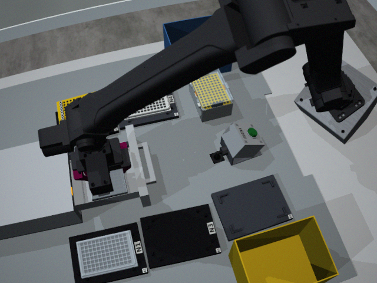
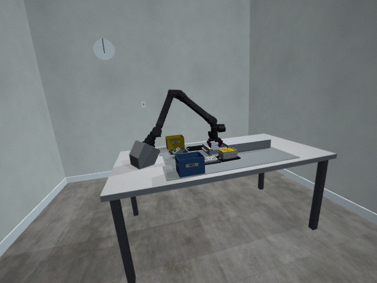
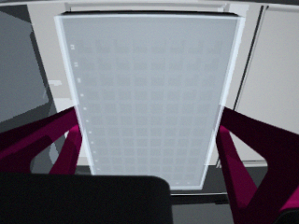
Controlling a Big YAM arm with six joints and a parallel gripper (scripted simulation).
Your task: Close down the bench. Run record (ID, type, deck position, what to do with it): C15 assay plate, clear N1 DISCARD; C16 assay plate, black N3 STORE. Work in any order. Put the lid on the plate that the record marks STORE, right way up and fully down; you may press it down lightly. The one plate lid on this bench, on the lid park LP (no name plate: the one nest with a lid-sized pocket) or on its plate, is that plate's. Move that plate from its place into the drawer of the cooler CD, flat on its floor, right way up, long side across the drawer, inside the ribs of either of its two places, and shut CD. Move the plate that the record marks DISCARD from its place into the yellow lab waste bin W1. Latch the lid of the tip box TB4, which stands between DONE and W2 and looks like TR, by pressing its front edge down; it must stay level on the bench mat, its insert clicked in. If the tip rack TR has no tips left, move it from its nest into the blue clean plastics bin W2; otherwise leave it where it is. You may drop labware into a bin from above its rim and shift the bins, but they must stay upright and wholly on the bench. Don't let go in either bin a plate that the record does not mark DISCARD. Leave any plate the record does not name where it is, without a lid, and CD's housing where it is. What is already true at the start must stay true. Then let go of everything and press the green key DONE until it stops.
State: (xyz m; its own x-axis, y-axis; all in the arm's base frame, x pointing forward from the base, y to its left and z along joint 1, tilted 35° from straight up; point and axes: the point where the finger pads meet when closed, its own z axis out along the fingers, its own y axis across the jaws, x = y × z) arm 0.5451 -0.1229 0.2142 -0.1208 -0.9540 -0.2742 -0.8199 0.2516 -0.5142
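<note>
The plate lid lies right at my hand. Also, from my hand: cooler drawer: 3 cm ahead, 1 cm to the right, 1 cm below; then black plate: right at my hand; then cooler CD: 16 cm ahead, 3 cm to the right, 1 cm below.
</note>
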